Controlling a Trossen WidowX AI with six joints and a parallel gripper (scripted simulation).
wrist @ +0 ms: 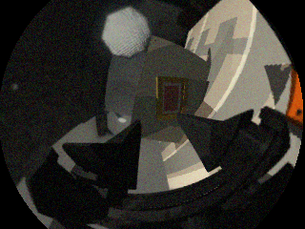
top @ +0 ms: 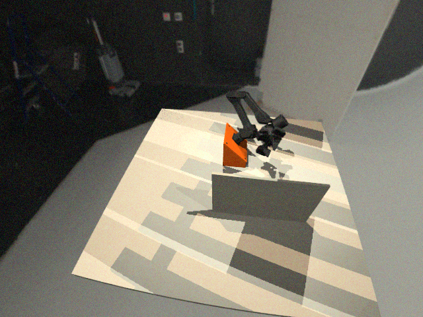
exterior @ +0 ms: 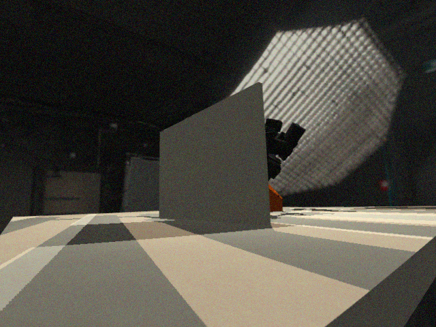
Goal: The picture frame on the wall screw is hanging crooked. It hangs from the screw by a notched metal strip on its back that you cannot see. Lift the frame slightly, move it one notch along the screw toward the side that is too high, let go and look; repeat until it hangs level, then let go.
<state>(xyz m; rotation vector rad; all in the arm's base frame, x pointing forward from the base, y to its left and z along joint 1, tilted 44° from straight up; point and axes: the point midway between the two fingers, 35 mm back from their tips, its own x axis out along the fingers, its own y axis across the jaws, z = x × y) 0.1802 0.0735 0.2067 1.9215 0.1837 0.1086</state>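
Right now my gripper tip is 19 cm short of the picture frame and 9 cm above it. From my gripper tip the other things lie so: wall panel: 20 cm ahead, 9 cm below.
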